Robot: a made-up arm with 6 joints.
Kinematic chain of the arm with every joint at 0, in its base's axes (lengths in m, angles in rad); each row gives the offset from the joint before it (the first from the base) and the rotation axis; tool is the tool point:
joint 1: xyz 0 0 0.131 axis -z
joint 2: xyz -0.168 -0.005 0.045 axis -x
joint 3: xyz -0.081 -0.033 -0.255 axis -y
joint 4: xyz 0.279 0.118 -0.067 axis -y
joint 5: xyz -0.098 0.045 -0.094 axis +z
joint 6: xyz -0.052 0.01 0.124 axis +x
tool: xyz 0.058 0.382 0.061
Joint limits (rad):
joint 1: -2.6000..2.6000
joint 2: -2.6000..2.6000
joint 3: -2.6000..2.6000
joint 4: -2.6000..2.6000
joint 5: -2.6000..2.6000
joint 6: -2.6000..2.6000
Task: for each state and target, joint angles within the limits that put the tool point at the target. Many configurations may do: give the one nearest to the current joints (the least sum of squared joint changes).
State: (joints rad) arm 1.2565 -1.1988 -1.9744 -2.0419 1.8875 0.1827
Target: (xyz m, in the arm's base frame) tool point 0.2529 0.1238 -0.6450
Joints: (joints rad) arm 1.3523 -0.3899 -1.7317 -1.9854 2.0872 0.1033
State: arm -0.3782 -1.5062 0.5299 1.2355 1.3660 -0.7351
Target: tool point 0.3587 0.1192 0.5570
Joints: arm -0.0657 -1.9351 0.8768 1.4189 0.9693 -0.7668
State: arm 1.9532 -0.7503 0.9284 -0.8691 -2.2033 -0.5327
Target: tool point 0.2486 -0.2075 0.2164
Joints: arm 1.5828 -1.1842 0.9977 -1.0059 -1.5419 -0.6808
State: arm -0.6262 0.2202 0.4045 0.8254 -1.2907 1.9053
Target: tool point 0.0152 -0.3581 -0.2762
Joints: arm -0.9173 0.5112 0.5678 1.0557 -1.1649 2.1550
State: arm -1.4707 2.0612 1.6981 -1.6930 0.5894 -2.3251
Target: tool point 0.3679 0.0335 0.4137
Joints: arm -2.0773 2.4340 1.0187 -1.1202 0.6211 -1.8665
